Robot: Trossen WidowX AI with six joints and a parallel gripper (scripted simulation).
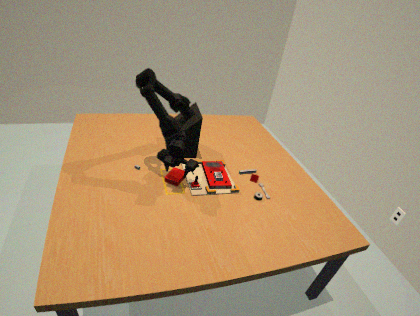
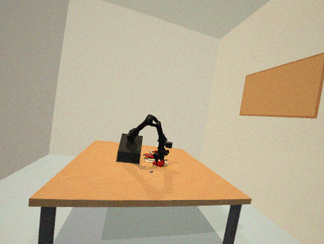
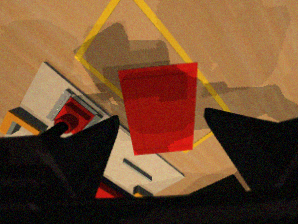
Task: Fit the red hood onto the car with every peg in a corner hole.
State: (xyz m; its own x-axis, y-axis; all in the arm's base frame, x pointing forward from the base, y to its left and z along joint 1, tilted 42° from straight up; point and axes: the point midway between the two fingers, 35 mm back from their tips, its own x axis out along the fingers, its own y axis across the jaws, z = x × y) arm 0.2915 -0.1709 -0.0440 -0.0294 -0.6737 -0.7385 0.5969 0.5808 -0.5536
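Now: the red hood 10 mm below my gripper tip. Round my gripper tip: wheel 160 mm ahead, 370 mm to the left, 20 mm below; then grey bar 40 mm behind, 390 mm to the left, 20 mm below.
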